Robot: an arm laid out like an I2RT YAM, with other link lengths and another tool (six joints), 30 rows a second.
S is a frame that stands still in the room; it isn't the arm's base.
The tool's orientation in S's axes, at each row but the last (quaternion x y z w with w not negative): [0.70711, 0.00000, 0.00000, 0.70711]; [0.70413, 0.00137, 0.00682, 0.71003]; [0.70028, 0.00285, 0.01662, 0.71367]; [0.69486, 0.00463, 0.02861, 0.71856]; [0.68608, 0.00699, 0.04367, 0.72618]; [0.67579, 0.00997, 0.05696, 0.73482]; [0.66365, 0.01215, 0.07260, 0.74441]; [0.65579, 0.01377, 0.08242, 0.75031]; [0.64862, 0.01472, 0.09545, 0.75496]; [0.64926, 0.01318, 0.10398, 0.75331]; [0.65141, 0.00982, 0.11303, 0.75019]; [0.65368, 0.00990, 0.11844, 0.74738]
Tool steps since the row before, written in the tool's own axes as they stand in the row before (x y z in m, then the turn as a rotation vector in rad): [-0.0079, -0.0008, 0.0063, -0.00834, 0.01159, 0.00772]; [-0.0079, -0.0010, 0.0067, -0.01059, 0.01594, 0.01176]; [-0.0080, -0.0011, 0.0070, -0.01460, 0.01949, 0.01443]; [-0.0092, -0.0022, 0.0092, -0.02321, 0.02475, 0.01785]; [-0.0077, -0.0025, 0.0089, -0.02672, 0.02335, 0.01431]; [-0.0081, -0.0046, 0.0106, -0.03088, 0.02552, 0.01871]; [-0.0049, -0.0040, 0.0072, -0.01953, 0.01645, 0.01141]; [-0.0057, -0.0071, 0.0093, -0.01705, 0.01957, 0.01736]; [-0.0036, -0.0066, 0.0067, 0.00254, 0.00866, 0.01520]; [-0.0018, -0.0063, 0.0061, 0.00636, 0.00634, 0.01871]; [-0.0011, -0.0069, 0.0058, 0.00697, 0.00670, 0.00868]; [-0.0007, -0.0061, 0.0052, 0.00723, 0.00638, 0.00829]
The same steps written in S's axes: [-0.0079, -0.0063, -0.0008, -0.00834, -0.00772, 0.01159]; [-0.0078, -0.0068, -0.0010, -0.01058, -0.01175, 0.01596]; [-0.0078, -0.0072, -0.0011, -0.01458, -0.01446, 0.01948]; [-0.0087, -0.0097, -0.0022, -0.02320, -0.01811, 0.02457]; [-0.0069, -0.0096, -0.0024, -0.02687, -0.01492, 0.02279]; [-0.0068, -0.0117, -0.0042, -0.03075, -0.01952, 0.02507]; [-0.0037, -0.0081, -0.0035, -0.01953, -0.01189, 0.01611]; [-0.0037, -0.0108, -0.0062, -0.01664, -0.01699, 0.02023]; [-0.0017, -0.0081, -0.0058, 0.00363, -0.01321, 0.01117]; [0.0001, -0.0071, -0.0054, 0.00823, -0.01629, 0.00988]; [0.0009, -0.0067, -0.0060, 0.00715, -0.00635, 0.00880]; [0.0012, -0.0059, -0.0053, 0.00739, -0.00596, 0.00847]
